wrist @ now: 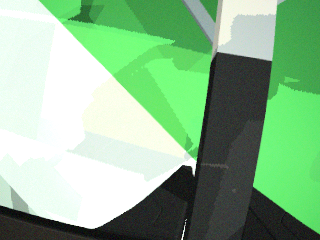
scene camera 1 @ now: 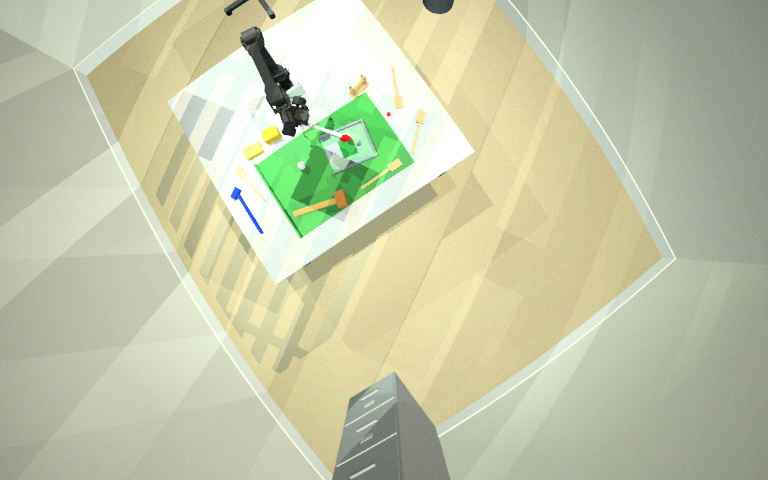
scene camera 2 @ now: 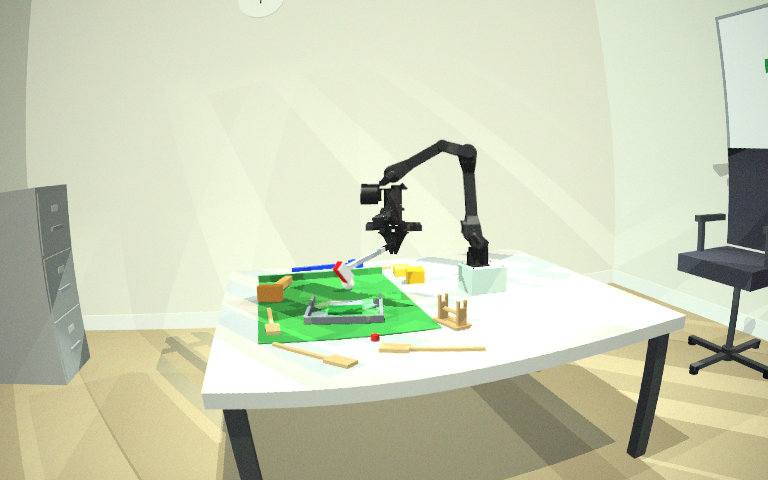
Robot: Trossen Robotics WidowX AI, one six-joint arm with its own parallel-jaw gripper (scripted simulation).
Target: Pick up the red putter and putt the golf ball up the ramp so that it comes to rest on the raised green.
Observation:
My gripper (scene camera 2: pixel 393 254) holds a red putter. I also see a small wooden rack (scene camera 2: pixel 459 322).
My gripper shows as well in the wrist view (wrist: pixel 205 178).

